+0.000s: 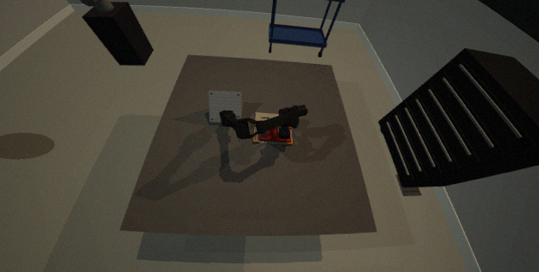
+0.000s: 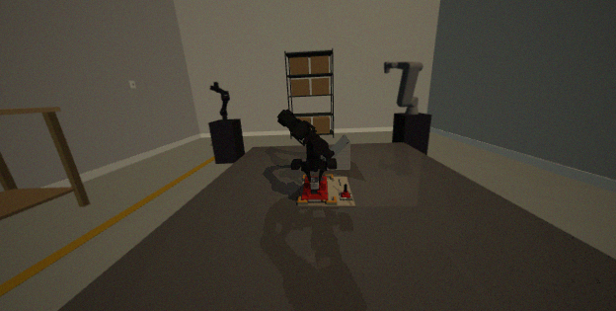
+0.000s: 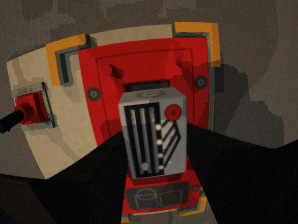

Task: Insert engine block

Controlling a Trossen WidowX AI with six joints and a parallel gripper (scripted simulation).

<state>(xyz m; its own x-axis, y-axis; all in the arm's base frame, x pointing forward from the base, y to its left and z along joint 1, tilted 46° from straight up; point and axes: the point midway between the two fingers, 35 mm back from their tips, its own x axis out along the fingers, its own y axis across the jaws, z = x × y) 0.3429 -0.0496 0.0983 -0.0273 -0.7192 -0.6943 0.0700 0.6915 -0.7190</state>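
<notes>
Right now the engine block is 10 mm below my gripper tip.
</notes>
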